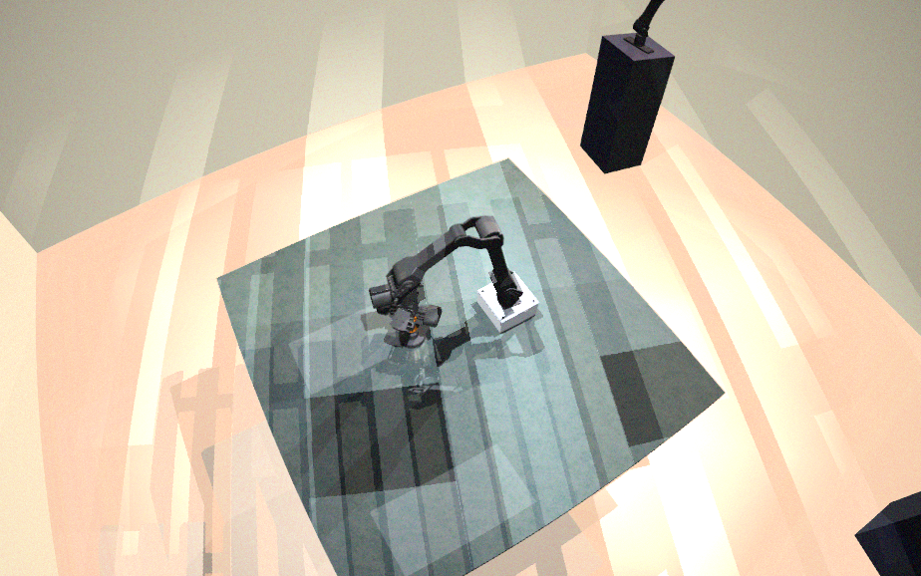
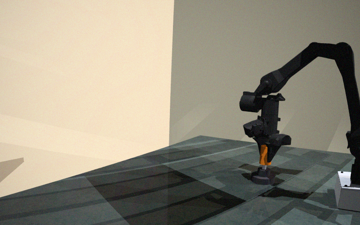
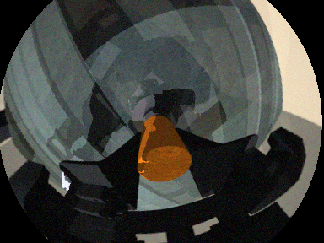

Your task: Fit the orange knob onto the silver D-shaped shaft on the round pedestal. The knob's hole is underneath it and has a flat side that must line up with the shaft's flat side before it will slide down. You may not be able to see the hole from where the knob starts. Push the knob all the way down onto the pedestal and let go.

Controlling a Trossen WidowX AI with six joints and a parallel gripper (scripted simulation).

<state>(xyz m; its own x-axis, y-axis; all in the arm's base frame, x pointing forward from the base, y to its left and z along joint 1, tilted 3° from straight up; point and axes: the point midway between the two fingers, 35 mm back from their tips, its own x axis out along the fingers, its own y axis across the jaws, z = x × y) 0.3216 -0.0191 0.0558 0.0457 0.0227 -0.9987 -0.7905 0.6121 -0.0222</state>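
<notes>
Now: gripper tip 30 mm below the orange knob. From my gripper tip the other things lie so: dark round pedestal 40 mm below.
</notes>
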